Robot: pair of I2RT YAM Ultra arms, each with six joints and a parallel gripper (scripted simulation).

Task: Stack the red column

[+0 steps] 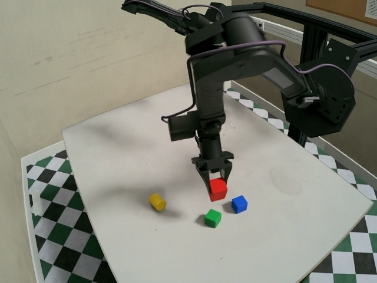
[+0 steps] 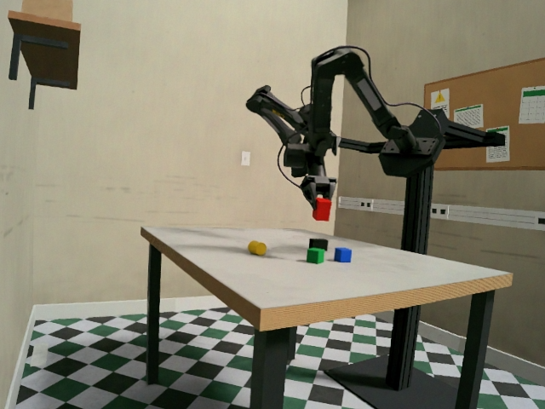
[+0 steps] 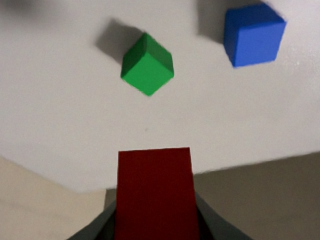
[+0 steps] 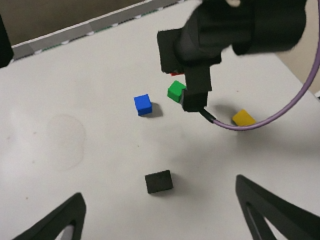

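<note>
The green cube lies 10 mm ahead of my left hand and 140 mm below it. From my left hand the other things lie so: red column: right at my left hand; blue cube: 100 mm behind, 140 mm below; yellow cylinder: 130 mm ahead, 150 mm to the right, 140 mm below.
</note>
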